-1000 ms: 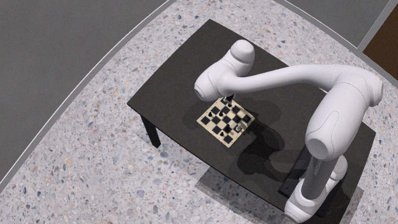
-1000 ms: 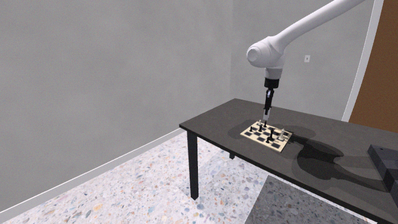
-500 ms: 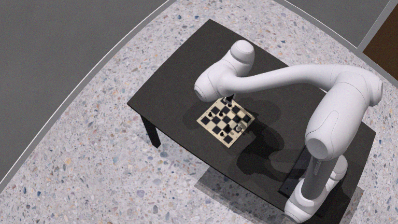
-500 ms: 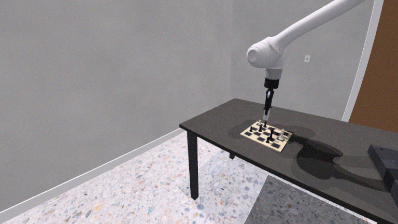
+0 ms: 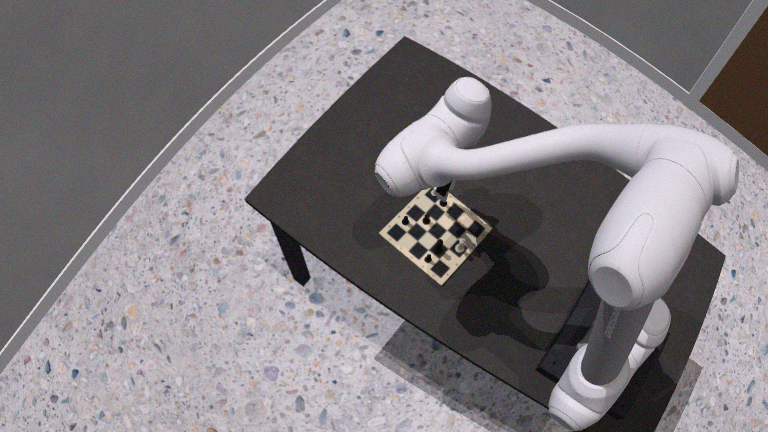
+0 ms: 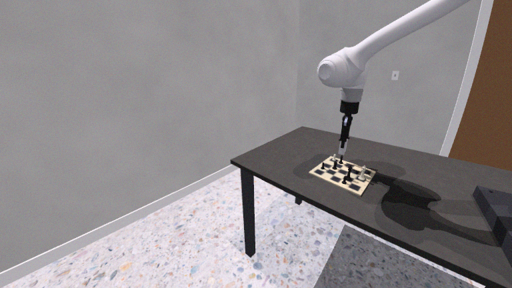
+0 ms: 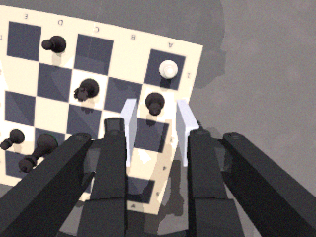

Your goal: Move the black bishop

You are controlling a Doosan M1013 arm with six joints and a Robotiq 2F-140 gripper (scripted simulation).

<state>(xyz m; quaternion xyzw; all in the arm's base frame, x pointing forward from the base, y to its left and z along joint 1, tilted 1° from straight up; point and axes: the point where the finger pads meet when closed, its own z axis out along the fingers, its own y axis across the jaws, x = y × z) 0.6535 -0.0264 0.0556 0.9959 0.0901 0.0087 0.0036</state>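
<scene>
My gripper is now 3 cm short of the white pawn, 1 cm to the left of it and 7 cm above it. The rest, counted from my hand: chessboard: 4 cm behind, 8 cm to the left, 9 cm below.
</scene>
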